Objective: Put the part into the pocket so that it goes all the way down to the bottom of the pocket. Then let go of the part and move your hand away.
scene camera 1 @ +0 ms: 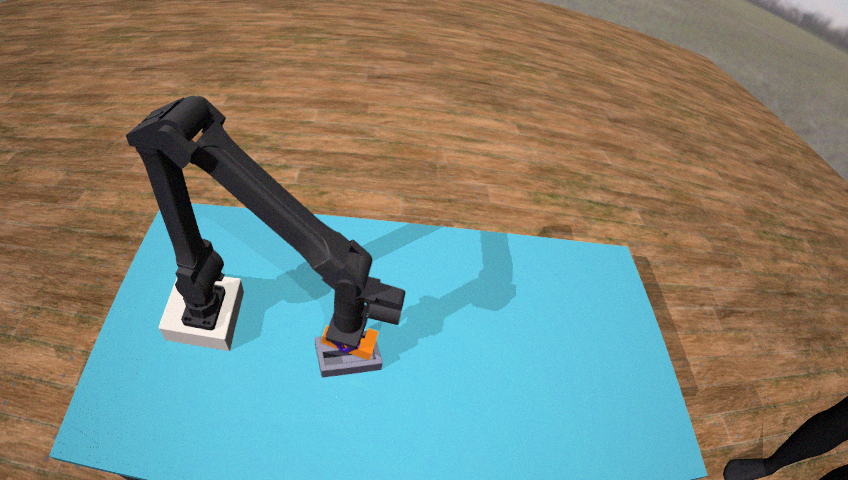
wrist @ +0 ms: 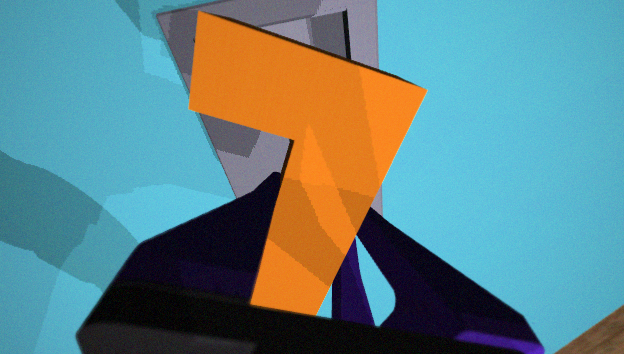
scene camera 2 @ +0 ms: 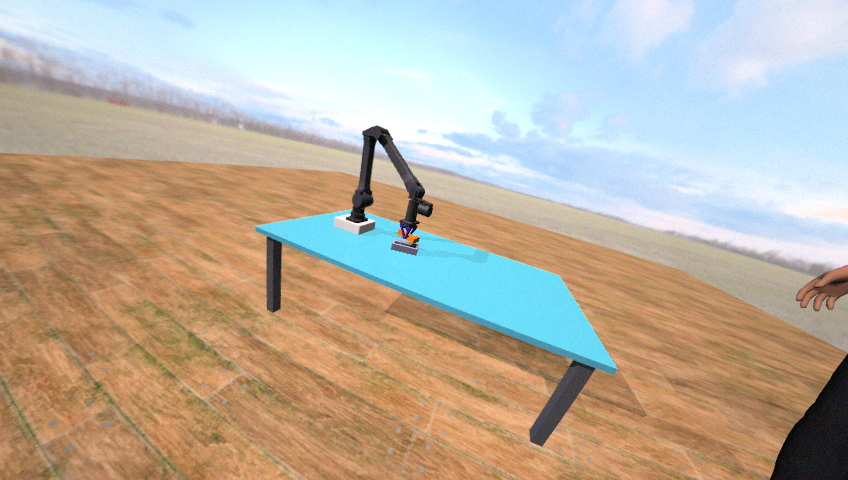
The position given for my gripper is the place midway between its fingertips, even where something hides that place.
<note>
My gripper point(scene camera 1: 346, 345) holds an orange L-shaped block point(wrist: 345, 120), clear of everything else. Further things: a grey pocket block point(scene camera 1: 332, 362).
My gripper is seen too in the wrist view point(wrist: 309, 192). The grey pocket block shows as well in the wrist view point(wrist: 355, 37).
</note>
